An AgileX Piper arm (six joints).
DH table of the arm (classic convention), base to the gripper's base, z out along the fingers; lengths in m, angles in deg. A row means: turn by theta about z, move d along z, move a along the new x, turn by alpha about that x. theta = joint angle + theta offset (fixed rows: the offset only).
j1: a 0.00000, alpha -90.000, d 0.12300, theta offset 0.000
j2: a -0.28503, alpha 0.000, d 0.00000, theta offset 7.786
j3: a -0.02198, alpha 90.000, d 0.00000, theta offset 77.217
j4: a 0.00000, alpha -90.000, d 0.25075, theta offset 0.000
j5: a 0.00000, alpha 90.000, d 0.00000, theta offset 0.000
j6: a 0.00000, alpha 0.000, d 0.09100, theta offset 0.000
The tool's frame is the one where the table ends.
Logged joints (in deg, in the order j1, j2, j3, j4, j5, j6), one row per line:
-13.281 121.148 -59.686 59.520 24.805 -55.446
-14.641 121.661 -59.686 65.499 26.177 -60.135
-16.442 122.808 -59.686 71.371 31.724 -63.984
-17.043 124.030 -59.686 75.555 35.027 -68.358
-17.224 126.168 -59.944 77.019 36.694 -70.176
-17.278 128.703 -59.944 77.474 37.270 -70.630
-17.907 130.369 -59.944 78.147 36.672 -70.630
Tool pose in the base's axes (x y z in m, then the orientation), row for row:
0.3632 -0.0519 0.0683 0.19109 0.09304 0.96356 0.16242
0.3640 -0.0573 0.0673 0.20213 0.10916 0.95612 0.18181
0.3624 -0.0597 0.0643 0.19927 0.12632 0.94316 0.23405
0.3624 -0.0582 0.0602 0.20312 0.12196 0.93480 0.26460
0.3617 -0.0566 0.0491 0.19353 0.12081 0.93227 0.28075
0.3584 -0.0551 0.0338 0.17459 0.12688 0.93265 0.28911
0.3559 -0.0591 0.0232 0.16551 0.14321 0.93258 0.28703
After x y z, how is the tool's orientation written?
As a quaternion, w x y z.
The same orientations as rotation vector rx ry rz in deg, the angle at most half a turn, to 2 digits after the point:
14.97 155.07 26.14
17.46 152.96 29.09
20.24 151.12 37.50
19.50 149.47 42.31
19.42 149.84 45.12
20.60 151.45 46.95
23.37 152.19 46.84

